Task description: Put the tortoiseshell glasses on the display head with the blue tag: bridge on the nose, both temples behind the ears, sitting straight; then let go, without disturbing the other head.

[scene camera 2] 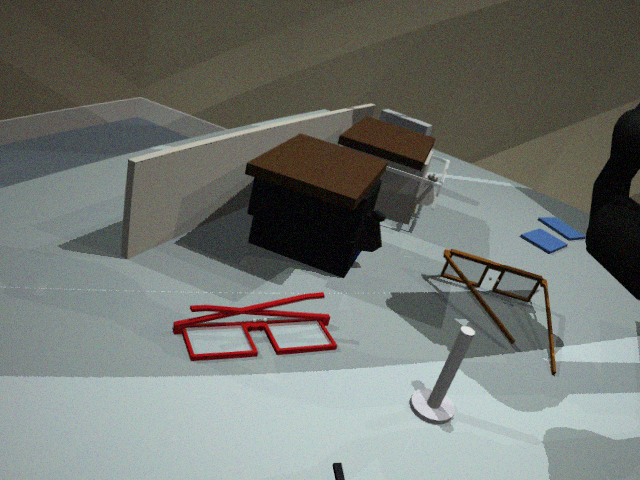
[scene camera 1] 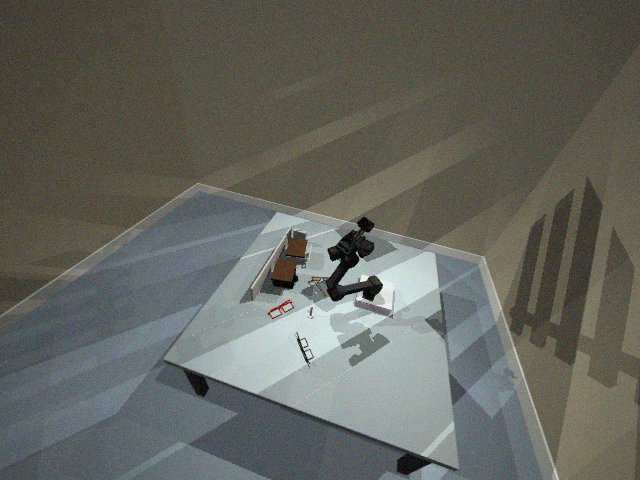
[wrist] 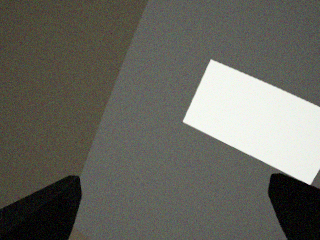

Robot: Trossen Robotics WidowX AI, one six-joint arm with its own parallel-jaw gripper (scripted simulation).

Labels:
my gripper: scene camera 1; wrist; not seen in scene camera 2 (out of frame)
same spot on my gripper: (wrist: 57, 204) = (scene camera 1: 353, 236)

